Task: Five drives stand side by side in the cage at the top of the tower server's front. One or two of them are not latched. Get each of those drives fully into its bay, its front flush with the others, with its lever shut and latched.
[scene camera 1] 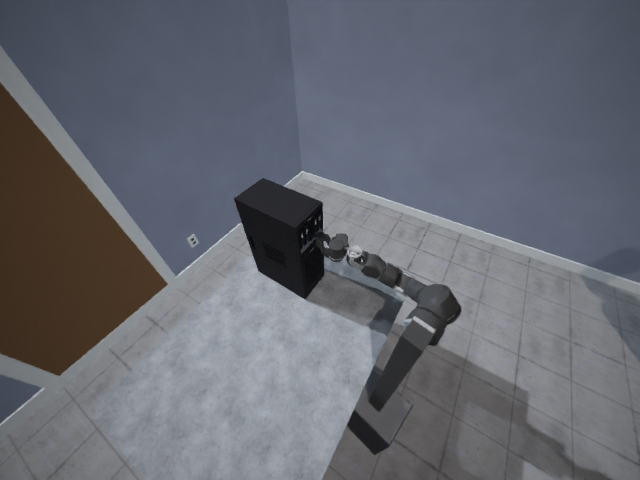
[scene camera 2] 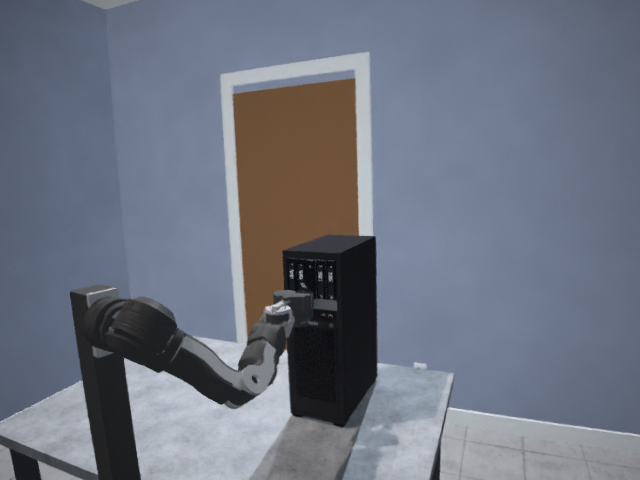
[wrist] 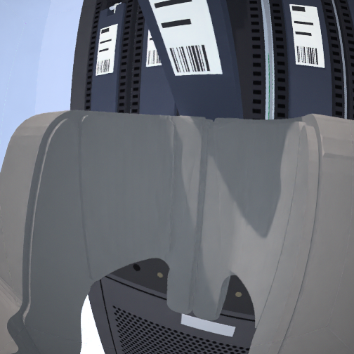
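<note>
The black tower server (scene camera 1: 279, 237) (scene camera 2: 357, 320) has its drive cage at the top front. In the wrist view, the middle drive's lever (wrist: 197, 95), dark blue with a barcode label, stands swung out and leans across the second drive (wrist: 155, 90). The open lever (scene camera 2: 303, 284) also shows in scene camera 2. The leftmost drive (wrist: 105, 90) (scene camera 2: 291, 273) and the fourth drive (wrist: 308, 90) (scene camera 2: 320, 273) show levers lying along their fronts. The fifth drive (scene camera 2: 330, 276) looks similar. My gripper (wrist: 211, 221) (scene camera 1: 321, 243) (scene camera 2: 309, 308) is shut and empty, at the lever's lower part; its fingers hide the lever's lower end and any contact.
The server stands on a pale table (scene camera 1: 248, 382) (scene camera 2: 196, 418). Below the cage are a light strip (scene camera 2: 325, 305) and a perforated front panel (wrist: 150, 325) (scene camera 2: 315, 361). The arm's dark post (scene camera 1: 400, 369) (scene camera 2: 105, 403) stands in front of the server. Walls are behind it.
</note>
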